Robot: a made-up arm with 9 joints. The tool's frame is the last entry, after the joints.
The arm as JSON. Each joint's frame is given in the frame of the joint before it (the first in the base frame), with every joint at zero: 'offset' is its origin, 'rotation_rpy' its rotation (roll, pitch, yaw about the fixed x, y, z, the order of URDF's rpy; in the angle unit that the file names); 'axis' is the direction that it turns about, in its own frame. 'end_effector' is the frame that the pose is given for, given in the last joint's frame.
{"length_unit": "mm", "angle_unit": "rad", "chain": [
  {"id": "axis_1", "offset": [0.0, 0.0, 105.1], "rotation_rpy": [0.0, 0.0, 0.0], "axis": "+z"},
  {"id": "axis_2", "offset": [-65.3, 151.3, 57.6], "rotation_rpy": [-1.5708, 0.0, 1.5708], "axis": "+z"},
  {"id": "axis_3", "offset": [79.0, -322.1, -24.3], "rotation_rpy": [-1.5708, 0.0, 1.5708], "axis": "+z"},
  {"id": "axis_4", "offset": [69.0, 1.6, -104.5], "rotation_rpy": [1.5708, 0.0, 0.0], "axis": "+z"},
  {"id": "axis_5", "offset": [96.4, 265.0, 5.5], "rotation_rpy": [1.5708, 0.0, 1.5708], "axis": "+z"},
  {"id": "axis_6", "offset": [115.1, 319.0, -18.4], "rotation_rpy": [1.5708, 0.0, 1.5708], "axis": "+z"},
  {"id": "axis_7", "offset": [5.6, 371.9, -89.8], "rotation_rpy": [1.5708, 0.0, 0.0], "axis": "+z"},
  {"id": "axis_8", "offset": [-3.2, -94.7, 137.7], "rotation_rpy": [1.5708, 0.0, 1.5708], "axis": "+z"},
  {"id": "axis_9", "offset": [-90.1, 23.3, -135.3], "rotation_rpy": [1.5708, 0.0, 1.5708], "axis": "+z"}
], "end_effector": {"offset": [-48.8, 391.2, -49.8], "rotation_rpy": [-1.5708, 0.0, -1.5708]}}
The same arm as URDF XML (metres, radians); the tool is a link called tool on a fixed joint. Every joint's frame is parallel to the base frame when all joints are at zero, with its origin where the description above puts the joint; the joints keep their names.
<robot name="arm">
<link name="base"/>
<link name="link1"/>
<link name="link2"/>
<link name="link3"/>
<link name="link4"/>
<link name="link5"/>
<link name="link6"/>
<link name="link7"/>
<link name="link8"/>
<link name="link9"/>
<link name="tool"/>
<joint name="axis_1" type="continuous"><parent link="base"/><child link="link1"/><origin xyz="0 0 0.1051"/><axis xyz="0 0 1"/></joint>
<joint name="axis_2" type="continuous"><parent link="link1"/><child link="link2"/><origin xyz="-0.0653 0.1513 0.0576"/><axis xyz="-1 0 0"/></joint>
<joint name="axis_3" type="continuous"><parent link="link2"/><child link="link3"/><origin xyz="0.0243 0.079 0.3221"/><axis xyz="0 -1 0"/></joint>
<joint name="axis_4" type="continuous"><parent link="link3"/><child link="link4"/><origin xyz="0.0016 0.1045 -0.069"/><axis xyz="-1 0 0"/></joint>
<joint name="axis_5" type="continuous"><parent link="link4"/><child link="link5"/><origin xyz="-0.0055 -0.265 -0.0964"/><axis xyz="0 0 -1"/></joint>
<joint name="axis_6" type="continuous"><parent link="link5"/><child link="link6"/><origin xyz="-0.319 -0.1151 0.0184"/><axis xyz="0 -1 0"/></joint>
<joint name="axis_7" type="continuous"><parent link="link6"/><child link="link7"/><origin xyz="-0.0056 0.0898 -0.3719"/><axis xyz="0 0 1"/></joint>
<joint name="axis_8" type="continuous"><parent link="link7"/><child link="link8"/><origin xyz="0.0032 0.0947 0.1377"/><axis xyz="-1 0 0"/></joint>
<joint name="axis_9" type="continuous"><parent link="link8"/><child link="link9"/><origin xyz="0.1353 0.0901 0.0233"/><axis xyz="0 -1 0"/></joint>
<joint name="tool_joint" type="fixed"><parent link="link9"/><child link="tool"/><origin xyz="-0.3912 0.0498 -0.0488" rpy="0 0 0"/></joint>
</robot>

